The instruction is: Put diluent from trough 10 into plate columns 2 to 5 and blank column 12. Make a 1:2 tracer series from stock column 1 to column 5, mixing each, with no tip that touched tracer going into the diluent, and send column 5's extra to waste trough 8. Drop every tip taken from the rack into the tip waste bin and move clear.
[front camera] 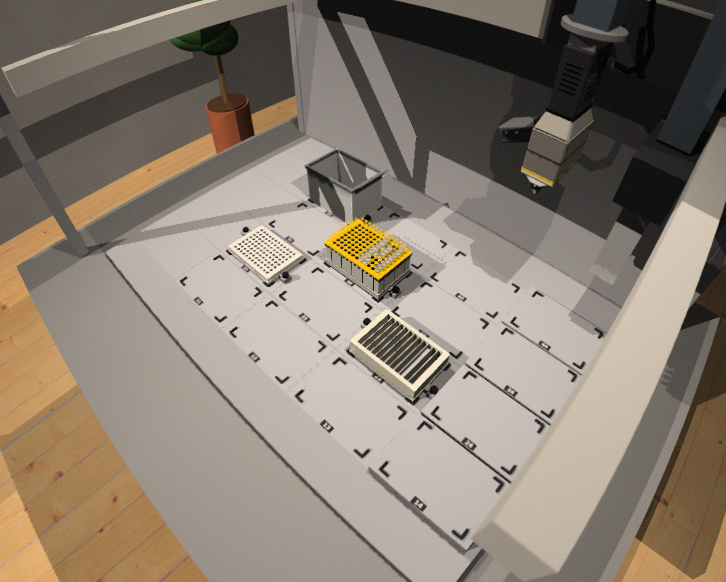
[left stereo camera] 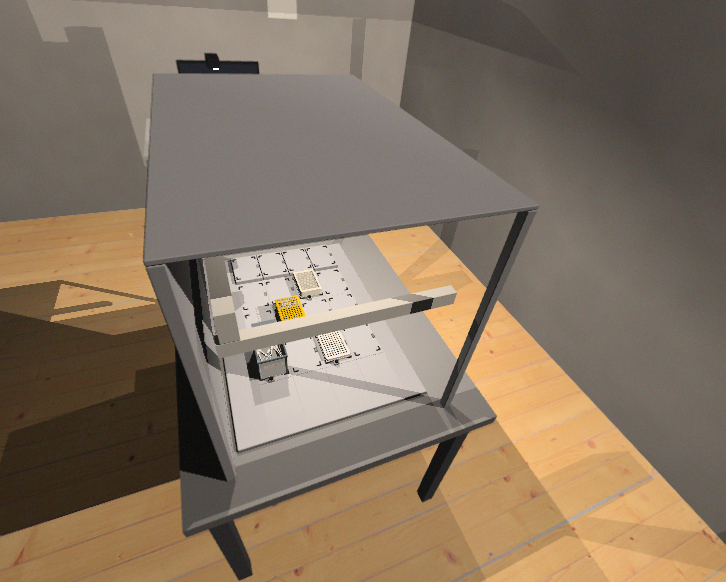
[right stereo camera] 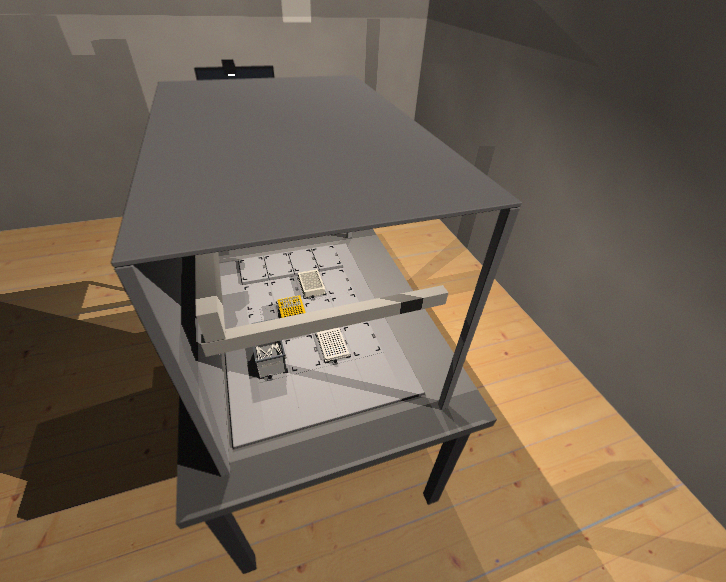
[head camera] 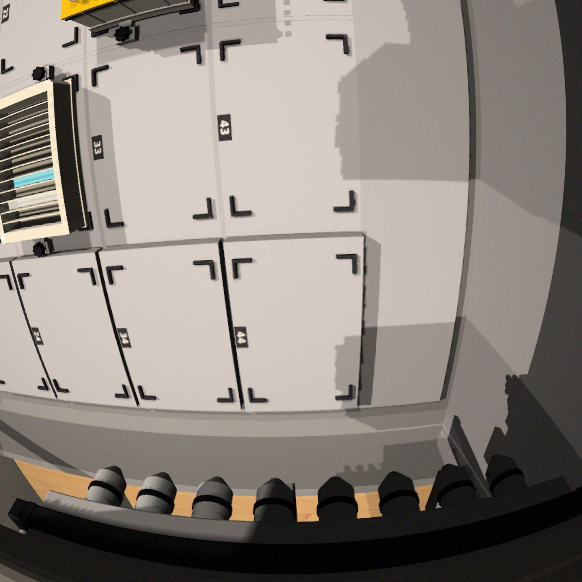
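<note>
The pipetting head (front camera: 557, 148) is raised at the back right, with bare nozzles (head camera: 274, 499) in the head camera view. The parked plate gripper's dark body partly shows beside it; its fingers cannot be made out. The white well plate (front camera: 265, 253) (left stereo camera: 332, 345) (right stereo camera: 332, 343) lies flat; its well contents are too small to tell. The yellow tip rack (front camera: 368, 248) (left stereo camera: 289, 307) (right stereo camera: 290, 306) has pale tips in part and open holes elsewhere. The cream trough block (front camera: 381, 374) (left stereo camera: 307, 282) (right stereo camera: 312, 283) shows teal liquid (head camera: 33, 178) in one slot. The grey tip waste bin (front camera: 345, 200) (left stereo camera: 272, 366) (right stereo camera: 270, 364) holds used tips.
A beige beam (front camera: 606, 388) (left stereo camera: 339, 316) (right stereo camera: 327, 318) crosses the front camera's right side and spans above the deck in both stereo views. Numbered deck positions, including position 44 (head camera: 298, 304), lie right of the trough block. A potted plant (front camera: 229, 121) stands outside the enclosure.
</note>
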